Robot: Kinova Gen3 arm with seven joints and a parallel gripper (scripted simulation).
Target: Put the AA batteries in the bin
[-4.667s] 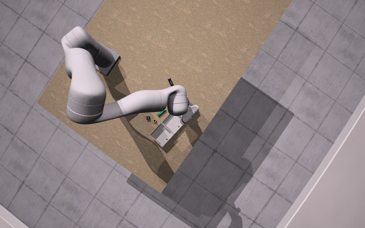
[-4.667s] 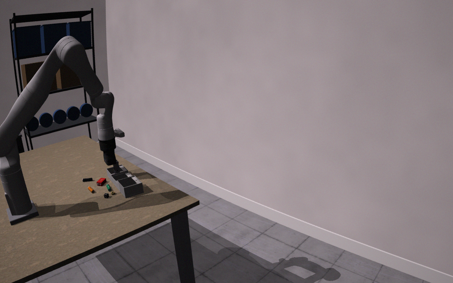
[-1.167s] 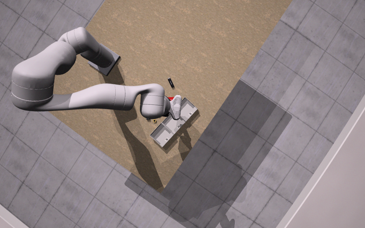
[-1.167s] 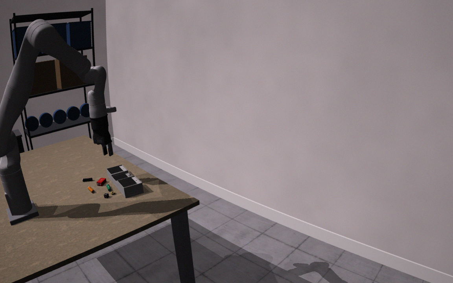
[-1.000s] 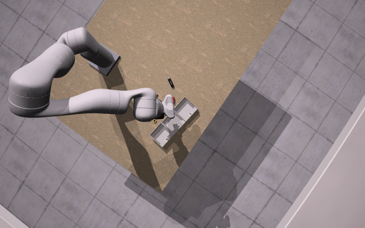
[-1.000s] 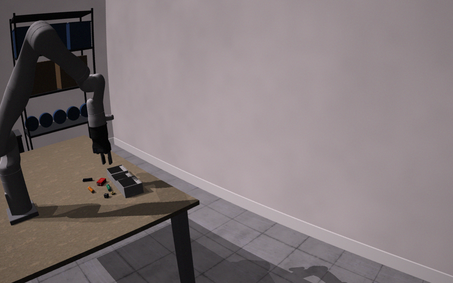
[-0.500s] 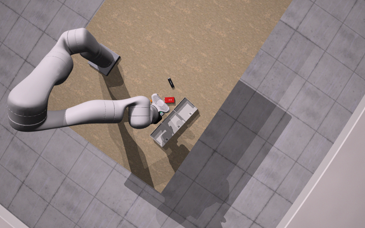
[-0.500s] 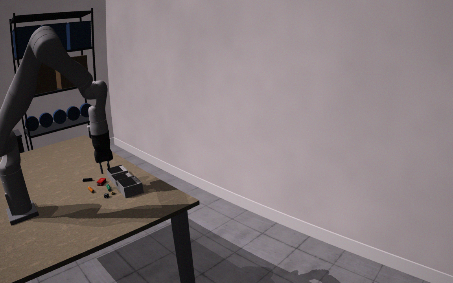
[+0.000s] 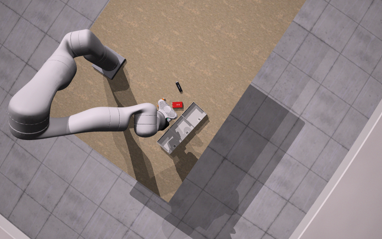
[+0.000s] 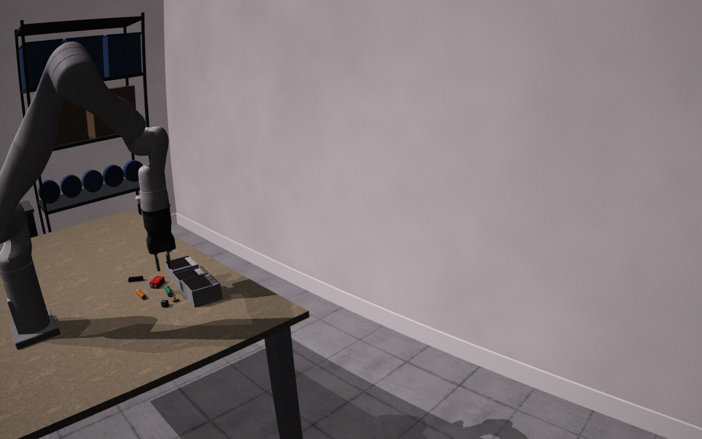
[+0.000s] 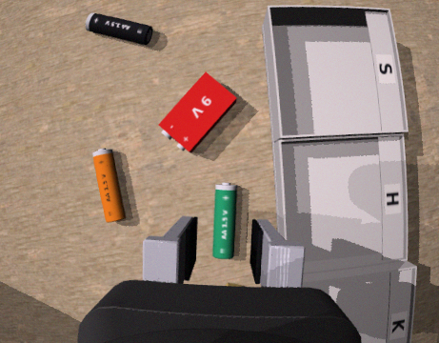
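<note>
The green AA battery is 90 mm below my hand. From my hand the other things lie so: red 9 V battery 20 mm behind, 70 mm to the left, 80 mm below; then bin row 80 mm ahead, 10 mm to the left, 70 mm below; then yellow nut 50 mm to the right, 90 mm below.
</note>
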